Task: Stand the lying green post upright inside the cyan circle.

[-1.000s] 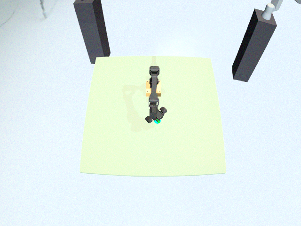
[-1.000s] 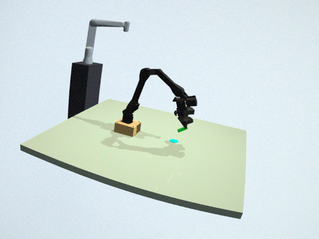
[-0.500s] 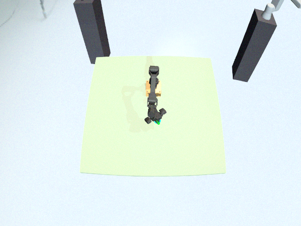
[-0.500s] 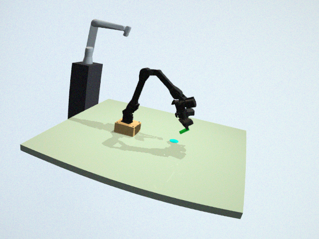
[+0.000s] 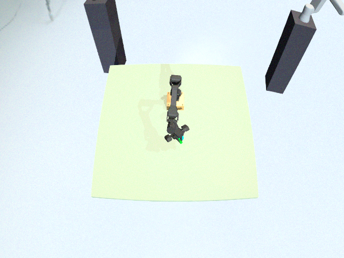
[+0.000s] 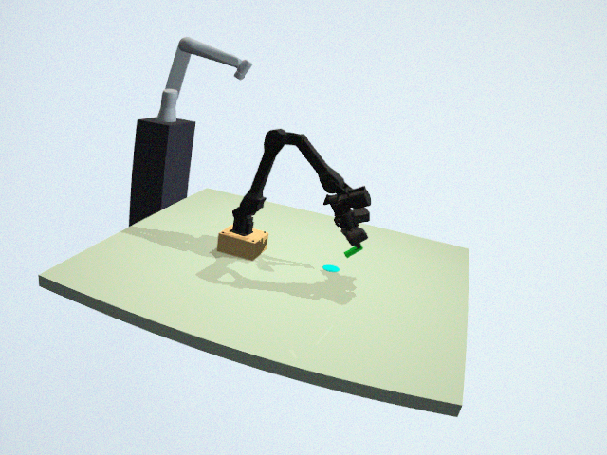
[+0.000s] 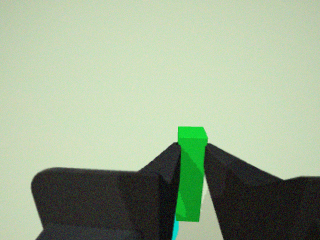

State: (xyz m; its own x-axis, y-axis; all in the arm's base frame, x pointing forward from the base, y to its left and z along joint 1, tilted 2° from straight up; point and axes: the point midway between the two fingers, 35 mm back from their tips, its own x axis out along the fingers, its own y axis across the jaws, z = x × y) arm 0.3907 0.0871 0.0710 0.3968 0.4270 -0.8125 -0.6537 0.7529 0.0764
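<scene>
Now: gripper tip 10 cm above the cyan circle, 8 cm past it and 2 cm to the left of it. Also, from my gripper tip: green post 1 cm to the right, 1 cm below, 1 cm behind.
</scene>
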